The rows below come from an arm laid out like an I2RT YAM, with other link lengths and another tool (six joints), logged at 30 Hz.
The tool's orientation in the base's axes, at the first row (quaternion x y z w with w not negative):
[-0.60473 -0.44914 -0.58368 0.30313]
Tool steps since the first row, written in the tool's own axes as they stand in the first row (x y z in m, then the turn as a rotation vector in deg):
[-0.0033 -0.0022 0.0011 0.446 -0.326 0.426]
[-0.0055 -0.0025 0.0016 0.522 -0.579 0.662]
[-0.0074 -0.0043 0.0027 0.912 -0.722 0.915]
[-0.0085 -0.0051 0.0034 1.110 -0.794 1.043]
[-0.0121 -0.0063 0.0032 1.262 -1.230 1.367]
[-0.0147 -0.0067 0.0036 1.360 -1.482 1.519]
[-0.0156 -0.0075 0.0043 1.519 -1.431 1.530]
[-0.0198 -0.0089 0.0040 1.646 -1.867 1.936]
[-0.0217 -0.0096 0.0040 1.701 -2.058 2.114]
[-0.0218 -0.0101 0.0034 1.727 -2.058 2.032]
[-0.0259 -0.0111 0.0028 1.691 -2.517 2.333]
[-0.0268 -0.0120 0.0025 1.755 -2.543 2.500]
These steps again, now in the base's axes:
[-0.0012 0.0013 -0.0037 -0.146 0.599 0.327]
[-0.0011 0.0014 -0.0060 -0.277 0.928 0.330]
[-0.0021 0.0028 -0.0083 -0.328 1.286 0.655]
[-0.0024 0.0035 -0.0096 -0.354 1.467 0.820]
[-0.0032 0.0032 -0.0133 -0.618 1.965 0.856]
[-0.0032 0.0032 -0.0159 -0.786 2.223 0.892]
[-0.0035 0.0040 -0.0170 -0.749 2.241 1.054]
[-0.0046 0.0035 -0.0213 -0.975 2.807 1.055]
[-0.0050 0.0034 -0.0233 -1.074 3.055 1.054]
[-0.0057 0.0031 -0.0234 -1.112 2.987 1.091]
[-0.0065 0.0022 -0.0275 -1.390 3.438 0.943]
[-0.0074 0.0021 -0.0284 -1.346 3.609 0.979]

